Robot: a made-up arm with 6 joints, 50 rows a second.
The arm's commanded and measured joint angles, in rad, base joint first. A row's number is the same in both.
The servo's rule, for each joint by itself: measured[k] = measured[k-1] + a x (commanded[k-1-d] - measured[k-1]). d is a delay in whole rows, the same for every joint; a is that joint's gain. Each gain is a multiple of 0.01, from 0.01 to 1. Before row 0 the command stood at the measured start. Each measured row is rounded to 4 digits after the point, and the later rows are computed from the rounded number. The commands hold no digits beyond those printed.
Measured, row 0:
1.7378 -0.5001 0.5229 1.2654 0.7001 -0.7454
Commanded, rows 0 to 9:
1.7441 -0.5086 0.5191 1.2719 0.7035 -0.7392
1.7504 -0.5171 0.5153 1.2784 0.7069 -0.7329
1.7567 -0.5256 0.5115 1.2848 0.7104 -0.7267
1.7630 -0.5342 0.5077 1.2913 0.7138 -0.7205
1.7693 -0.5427 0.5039 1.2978 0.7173 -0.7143
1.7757 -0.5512 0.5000 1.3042 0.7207 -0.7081
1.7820 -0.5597 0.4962 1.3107 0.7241 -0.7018
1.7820 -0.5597 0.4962 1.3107 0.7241 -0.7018
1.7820 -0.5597 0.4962 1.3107 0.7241 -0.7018
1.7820 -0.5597 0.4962 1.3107 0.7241 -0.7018
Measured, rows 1 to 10:
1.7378 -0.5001 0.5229 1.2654 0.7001 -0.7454
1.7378 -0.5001 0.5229 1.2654 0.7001 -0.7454
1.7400 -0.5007 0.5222 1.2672 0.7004 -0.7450
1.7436 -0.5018 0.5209 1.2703 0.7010 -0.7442
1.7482 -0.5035 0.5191 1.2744 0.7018 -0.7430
1.7534 -0.5056 0.5169 1.2791 0.7029 -0.7414
1.7590 -0.5082 0.5144 1.2843 0.7042 -0.7395
1.7648 -0.5112 0.5117 1.2899 0.7057 -0.7373
1.7708 -0.5146 0.5088 1.2957 0.7074 -0.7348
1.7747 -0.5178 0.5064 1.2999 0.7089 -0.7325
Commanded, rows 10 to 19:
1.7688 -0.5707 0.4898 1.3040 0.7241 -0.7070
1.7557 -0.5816 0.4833 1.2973 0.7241 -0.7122
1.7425 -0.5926 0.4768 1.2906 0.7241 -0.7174
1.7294 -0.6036 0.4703 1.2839 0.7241 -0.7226
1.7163 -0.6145 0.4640 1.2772 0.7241 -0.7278
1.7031 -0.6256 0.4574 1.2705 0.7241 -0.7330
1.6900 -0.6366 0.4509 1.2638 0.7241 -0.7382
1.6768 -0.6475 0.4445 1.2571 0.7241 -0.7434
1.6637 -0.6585 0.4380 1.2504 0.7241 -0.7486
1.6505 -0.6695 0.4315 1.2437 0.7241 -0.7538
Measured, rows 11 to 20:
1.7773 -0.5207 0.5045 1.3029 0.7103 -0.7304
1.7789 -0.5234 0.5029 1.3051 0.7115 -0.7284
1.7754 -0.5267 0.5004 1.3048 0.7126 -0.7269
1.7685 -0.5305 0.4972 1.3027 0.7136 -0.7259
1.7594 -0.5348 0.4933 1.2993 0.7145 -0.7253
1.7489 -0.5396 0.4889 1.2950 0.7154 -0.7251
1.7375 -0.5448 0.4842 1.2900 0.7162 -0.7253
1.7255 -0.5505 0.4791 1.2845 0.7169 -0.7258
1.7131 -0.5565 0.4737 1.2787 0.7175 -0.7267
1.7004 -0.5629 0.4682 1.2727 0.7181 -0.7279

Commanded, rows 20 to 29:
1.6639 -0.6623 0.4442 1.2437 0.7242 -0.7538
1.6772 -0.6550 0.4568 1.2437 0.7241 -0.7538
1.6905 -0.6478 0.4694 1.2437 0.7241 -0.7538
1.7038 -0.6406 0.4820 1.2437 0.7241 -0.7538
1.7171 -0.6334 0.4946 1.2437 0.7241 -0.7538
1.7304 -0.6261 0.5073 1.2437 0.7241 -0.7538
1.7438 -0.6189 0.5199 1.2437 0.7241 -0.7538
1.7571 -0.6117 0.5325 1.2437 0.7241 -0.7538
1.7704 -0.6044 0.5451 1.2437 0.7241 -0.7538
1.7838 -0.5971 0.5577 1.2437 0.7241 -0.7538
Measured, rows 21 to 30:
1.6876 -0.5696 0.4625 1.2665 0.7186 -0.7293
1.6746 -0.5766 0.4566 1.2601 0.7191 -0.7310
1.6709 -0.5826 0.4542 1.2555 0.7196 -0.7326
1.6731 -0.5877 0.4547 1.2522 0.7200 -0.7341
1.6792 -0.5919 0.4575 1.2498 0.7204 -0.7355
1.6878 -0.5953 0.4622 1.2481 0.7207 -0.7368
1.6981 -0.5980 0.4684 1.2469 0.7210 -0.7380
1.7094 -0.6000 0.4758 1.2460 0.7213 -0.7391
1.7214 -0.6013 0.4842 1.2454 0.7216 -0.7401
1.7339 -0.6020 0.4934 1.2449 0.7218 -0.7411

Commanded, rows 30 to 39:
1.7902 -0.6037 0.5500 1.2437 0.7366 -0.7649
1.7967 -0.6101 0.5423 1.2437 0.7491 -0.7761
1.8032 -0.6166 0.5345 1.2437 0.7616 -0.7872
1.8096 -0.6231 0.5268 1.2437 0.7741 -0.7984
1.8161 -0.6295 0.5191 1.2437 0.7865 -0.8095
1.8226 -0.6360 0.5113 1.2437 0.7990 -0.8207
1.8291 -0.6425 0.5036 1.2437 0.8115 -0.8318
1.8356 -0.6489 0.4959 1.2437 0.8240 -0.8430
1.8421 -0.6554 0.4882 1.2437 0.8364 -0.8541
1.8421 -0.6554 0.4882 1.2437 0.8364 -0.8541
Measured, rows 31 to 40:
1.7467 -0.6022 0.5032 1.2446 0.7220 -0.7420
1.7597 -0.6018 0.5136 1.2443 0.7222 -0.7428
1.7704 -0.6019 0.5205 1.2441 0.7235 -0.7443
1.7796 -0.6025 0.5246 1.2440 0.7258 -0.7465
1.7879 -0.6035 0.5265 1.2439 0.7290 -0.7493
1.7955 -0.6049 0.5266 1.2438 0.7331 -0.7527
1.8027 -0.6066 0.5252 1.2438 0.7379 -0.7567
1.8097 -0.6087 0.5226 1.2438 0.7434 -0.7612
1.8165 -0.6111 0.5190 1.2438 0.7495 -0.7661
1.8232 -0.6137 0.5146 1.2438 0.7562 -0.7715

